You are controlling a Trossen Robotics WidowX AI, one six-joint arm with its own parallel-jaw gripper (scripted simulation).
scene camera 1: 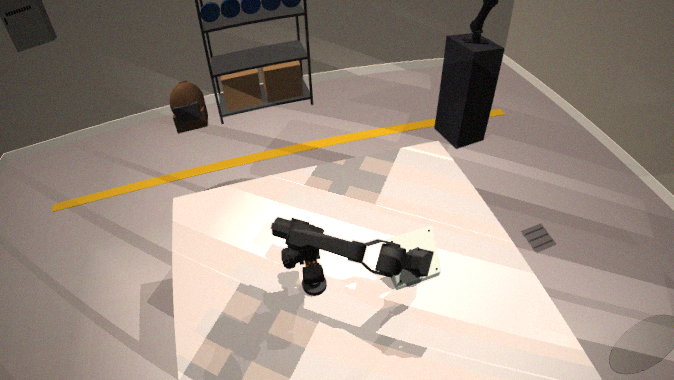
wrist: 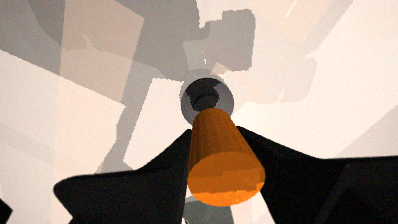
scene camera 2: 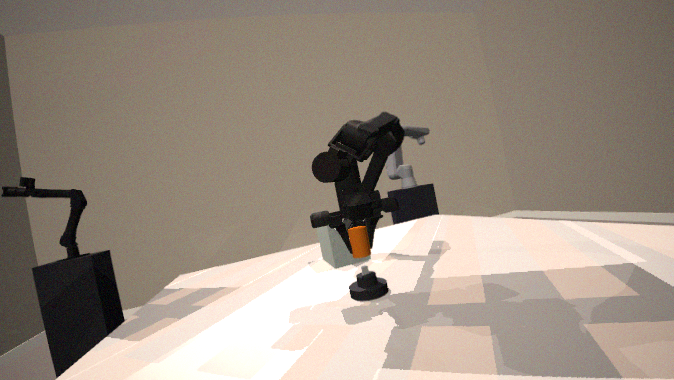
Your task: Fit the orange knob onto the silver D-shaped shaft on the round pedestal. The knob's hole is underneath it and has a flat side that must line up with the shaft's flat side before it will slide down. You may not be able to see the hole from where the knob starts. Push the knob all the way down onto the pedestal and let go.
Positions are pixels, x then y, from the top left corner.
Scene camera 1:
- gripper: 312,270
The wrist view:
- gripper: 213,131
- orange knob: 223,170, held by the gripper
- round pedestal: 204,93
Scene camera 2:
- gripper: 361,251
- round pedestal: 368,287
